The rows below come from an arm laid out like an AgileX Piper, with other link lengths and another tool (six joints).
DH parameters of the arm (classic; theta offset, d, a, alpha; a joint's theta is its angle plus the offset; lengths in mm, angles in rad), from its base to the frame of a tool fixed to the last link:
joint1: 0 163.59 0 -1.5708
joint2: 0.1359 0 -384.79 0
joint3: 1.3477 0 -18.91 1.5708
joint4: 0 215.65 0 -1.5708
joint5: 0 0 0 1.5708
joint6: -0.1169 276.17 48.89 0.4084
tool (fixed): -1.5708 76.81 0 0
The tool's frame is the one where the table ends.
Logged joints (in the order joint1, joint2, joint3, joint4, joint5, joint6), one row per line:
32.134, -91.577, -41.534, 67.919, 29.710, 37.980
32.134, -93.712, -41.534, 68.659, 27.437, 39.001
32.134, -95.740, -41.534, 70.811, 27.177, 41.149
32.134, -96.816, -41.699, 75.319, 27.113, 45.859
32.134, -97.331, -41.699, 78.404, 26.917, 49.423
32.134, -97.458, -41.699, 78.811, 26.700, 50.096
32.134, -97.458, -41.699, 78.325, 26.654, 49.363
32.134, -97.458, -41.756, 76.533, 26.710, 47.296
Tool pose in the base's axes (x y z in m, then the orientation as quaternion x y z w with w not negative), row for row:
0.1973, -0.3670, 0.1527, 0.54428, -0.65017, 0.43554, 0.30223
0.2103, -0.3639, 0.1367, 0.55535, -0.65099, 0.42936, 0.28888
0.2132, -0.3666, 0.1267, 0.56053, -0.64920, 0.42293, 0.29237
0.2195, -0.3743, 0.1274, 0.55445, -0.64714, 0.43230, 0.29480
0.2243, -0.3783, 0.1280, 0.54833, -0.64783, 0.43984, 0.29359
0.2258, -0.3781, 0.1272, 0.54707, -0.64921, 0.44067, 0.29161
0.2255, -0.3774, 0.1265, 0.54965, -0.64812, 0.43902, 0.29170
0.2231, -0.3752, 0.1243, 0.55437, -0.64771, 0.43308, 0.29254
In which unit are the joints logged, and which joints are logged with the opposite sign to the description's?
The joints are logged in degrees. Opposite sign: joint1, joint2, joint4.
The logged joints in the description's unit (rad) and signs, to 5 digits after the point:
-0.56084, 1.59832, -0.72491, -1.18541, 0.51854, 0.66288
-0.56084, 1.63558, -0.72491, -1.19833, 0.47887, 0.68070
-0.56084, 1.67098, -0.72491, -1.23589, 0.47433, 0.71819
-0.56084, 1.68976, -0.72778, -1.31456, 0.47321, 0.80039
-0.56084, 1.69875, -0.72778, -1.36841, 0.46979, 0.86259
-0.56084, 1.70096, -0.72778, -1.37551, 0.46600, 0.87434
-0.56084, 1.70096, -0.72778, -1.36703, 0.46520, 0.86155
-0.56084, 1.70096, -0.72878, -1.33575, 0.46618, 0.82547

